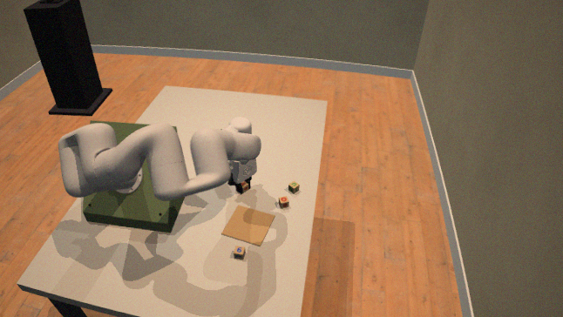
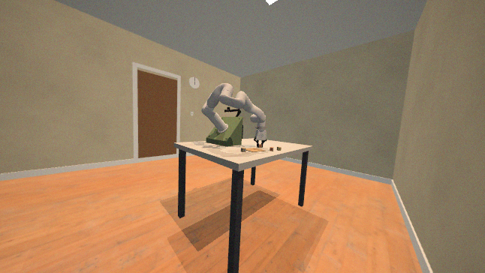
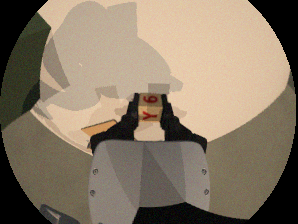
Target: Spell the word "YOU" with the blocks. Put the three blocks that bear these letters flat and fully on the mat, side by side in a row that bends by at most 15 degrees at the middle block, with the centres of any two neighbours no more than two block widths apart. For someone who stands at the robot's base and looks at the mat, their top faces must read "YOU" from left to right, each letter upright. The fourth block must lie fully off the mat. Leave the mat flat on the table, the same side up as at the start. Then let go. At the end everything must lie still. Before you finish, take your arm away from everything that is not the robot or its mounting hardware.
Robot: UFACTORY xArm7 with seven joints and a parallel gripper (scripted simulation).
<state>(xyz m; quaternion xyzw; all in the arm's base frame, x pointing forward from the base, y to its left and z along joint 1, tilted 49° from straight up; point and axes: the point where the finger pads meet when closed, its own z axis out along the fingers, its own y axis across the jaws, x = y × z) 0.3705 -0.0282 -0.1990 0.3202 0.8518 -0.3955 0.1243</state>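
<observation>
The tan mat is 170 mm to the right of my hand, 40 mm ahead of it and 20 mm below it. Also, from my hand: red block (160 mm ahead, 60 mm to the right, 10 mm below).
</observation>
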